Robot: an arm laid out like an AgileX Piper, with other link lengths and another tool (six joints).
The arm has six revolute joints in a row. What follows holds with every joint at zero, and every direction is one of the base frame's.
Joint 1 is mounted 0.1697 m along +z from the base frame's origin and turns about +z.
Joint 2 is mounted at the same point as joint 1 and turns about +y.
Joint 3 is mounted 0.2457 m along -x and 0.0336 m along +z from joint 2 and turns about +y.
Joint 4 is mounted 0.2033 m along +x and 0.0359 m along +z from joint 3 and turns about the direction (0.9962, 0, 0.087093).
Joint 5 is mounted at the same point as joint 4 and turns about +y.
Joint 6 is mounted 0.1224 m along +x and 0.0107 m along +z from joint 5 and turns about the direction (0.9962, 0, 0.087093).
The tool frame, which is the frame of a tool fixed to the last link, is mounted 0.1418 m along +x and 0.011 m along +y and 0.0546 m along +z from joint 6; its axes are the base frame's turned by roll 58.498, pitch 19.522 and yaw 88.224 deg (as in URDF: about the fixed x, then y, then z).
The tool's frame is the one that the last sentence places.
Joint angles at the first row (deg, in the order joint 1, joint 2, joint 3, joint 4, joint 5, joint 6):
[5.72, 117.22, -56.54, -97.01, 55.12, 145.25]
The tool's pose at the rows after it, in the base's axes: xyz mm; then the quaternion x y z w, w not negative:
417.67 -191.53 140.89 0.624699 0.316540 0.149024 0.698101
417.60 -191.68 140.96 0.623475 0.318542 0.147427 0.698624
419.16 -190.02 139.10 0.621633 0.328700 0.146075 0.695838
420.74 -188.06 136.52 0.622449 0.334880 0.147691 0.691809
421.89 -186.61 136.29 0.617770 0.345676 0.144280 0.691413
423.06 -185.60 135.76 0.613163 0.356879 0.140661 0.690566
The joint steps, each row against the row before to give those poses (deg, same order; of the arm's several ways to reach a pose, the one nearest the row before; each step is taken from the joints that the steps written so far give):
[0.00, 0.21, 0.00, -0.12, 0.54, 0.48]
[0.00, 0.04, 0.00, 0.00, 0.11, -0.27]
[0.00, 0.00, 0.00, 0.00, -0.47, -1.15]
[0.00, 0.00, 0.00, 0.00, -0.70, -0.51]
[0.11, 0.00, 0.00, 0.00, 0.00, -1.36]
[0.00, 0.00, 0.00, -0.05, -0.11, -1.42]

